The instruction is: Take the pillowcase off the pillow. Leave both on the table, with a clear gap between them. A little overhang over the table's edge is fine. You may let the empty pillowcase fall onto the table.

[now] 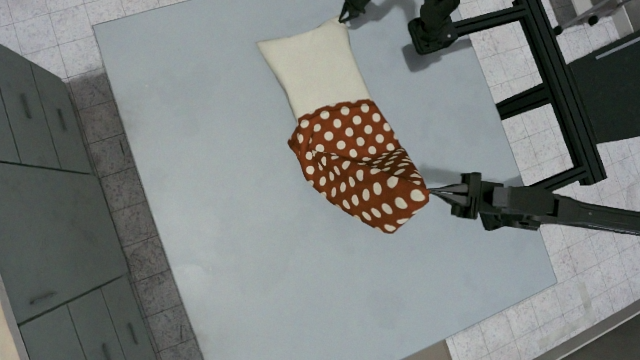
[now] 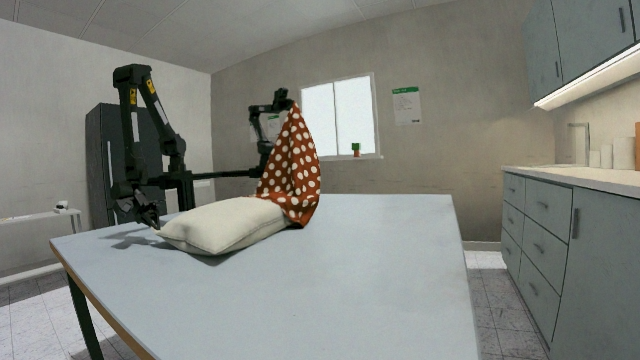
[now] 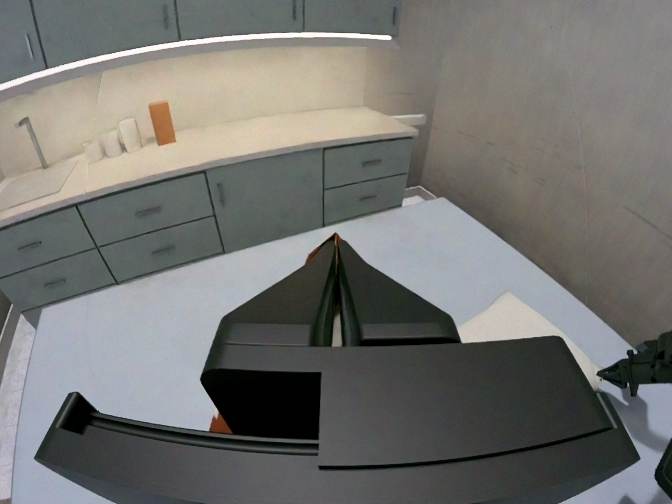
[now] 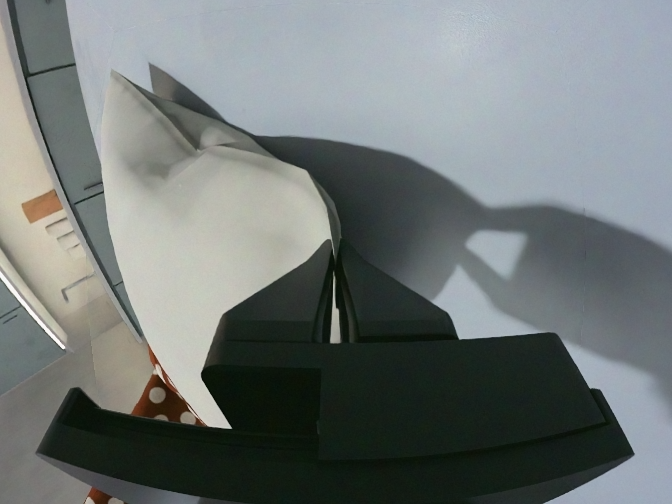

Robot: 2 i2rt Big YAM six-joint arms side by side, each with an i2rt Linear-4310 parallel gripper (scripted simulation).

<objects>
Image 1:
my left gripper: 428, 190
cream pillow: 317, 68
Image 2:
cream pillow: 221, 227
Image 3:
my left gripper: 336, 253
my right gripper: 597, 374
cream pillow: 507, 317
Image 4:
my right gripper: 335, 251
cream pillow: 201, 217
</objects>
